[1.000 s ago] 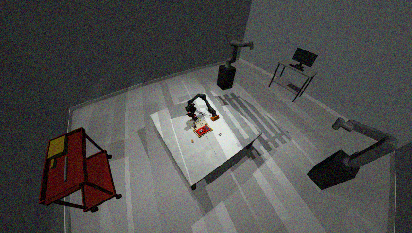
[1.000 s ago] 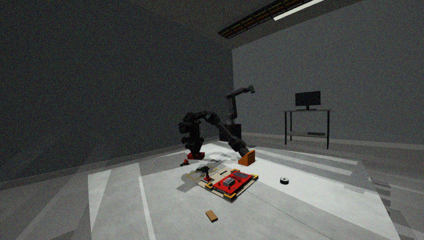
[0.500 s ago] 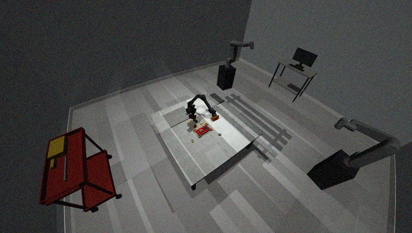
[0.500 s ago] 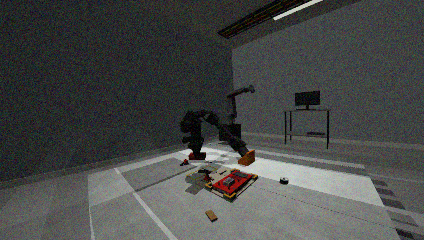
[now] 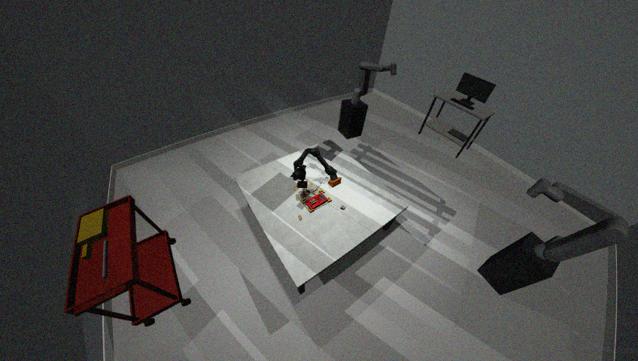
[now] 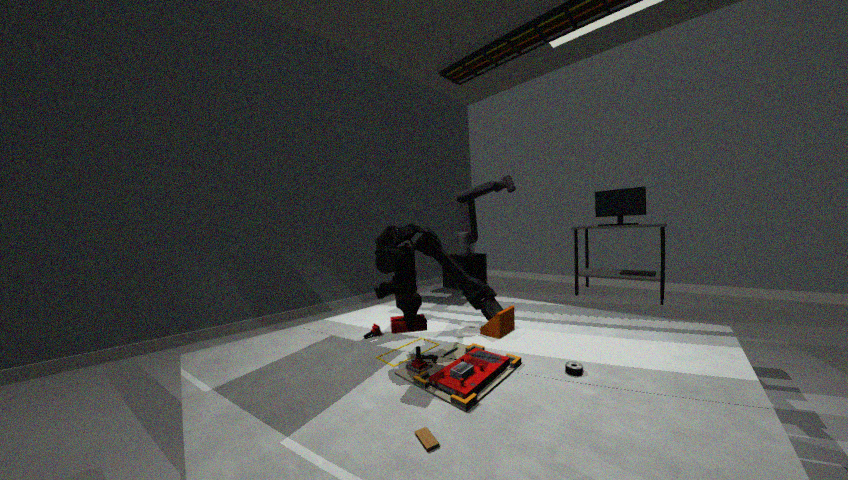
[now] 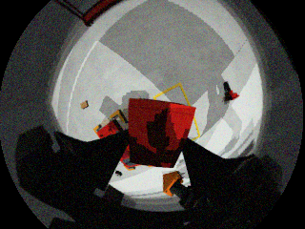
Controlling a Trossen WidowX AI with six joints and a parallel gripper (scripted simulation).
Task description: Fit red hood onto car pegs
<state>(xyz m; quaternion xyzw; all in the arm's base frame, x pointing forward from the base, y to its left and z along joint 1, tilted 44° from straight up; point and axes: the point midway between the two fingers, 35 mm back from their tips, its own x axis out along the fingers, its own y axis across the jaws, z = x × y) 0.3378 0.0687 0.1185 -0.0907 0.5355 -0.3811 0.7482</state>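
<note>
The grey engine block lies 3 cm behind my gripper tip, 18 cm to the left of it and 9 cm below it. Also, from my gripper tip: red hood 1 cm above; small wooden block 14 cm ahead, 26 cm to the left, 11 cm below.
</note>
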